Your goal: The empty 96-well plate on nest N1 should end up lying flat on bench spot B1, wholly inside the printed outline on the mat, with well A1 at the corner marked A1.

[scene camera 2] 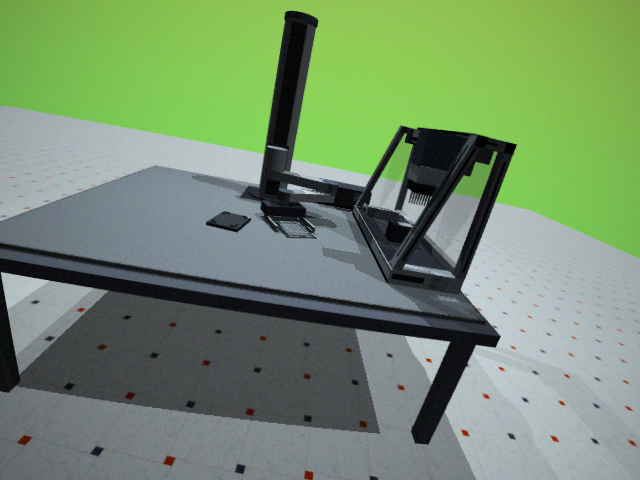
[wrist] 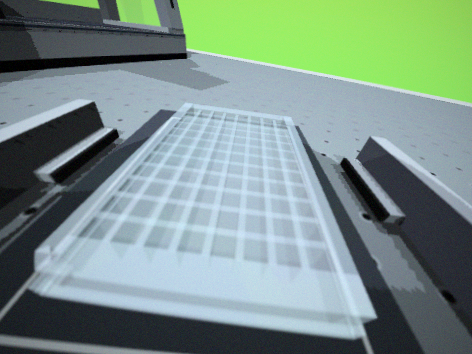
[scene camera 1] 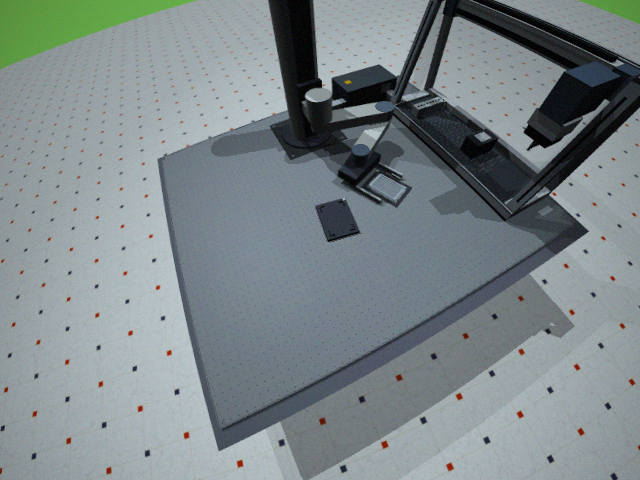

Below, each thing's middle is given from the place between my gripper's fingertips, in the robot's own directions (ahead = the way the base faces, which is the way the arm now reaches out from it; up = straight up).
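Clear well plate (wrist: 219, 216): 10 mm below my hand, 20 mm behind it, 10 mm to the right of it. Dark flat pad (wrist: 36, 317): 10 mm below my hand, 20 mm behind, 10 mm to the right. Dark nest block (scene camera 1: 335, 217): 10 mm below my hand, 20 mm ahead, 260 mm to the right.
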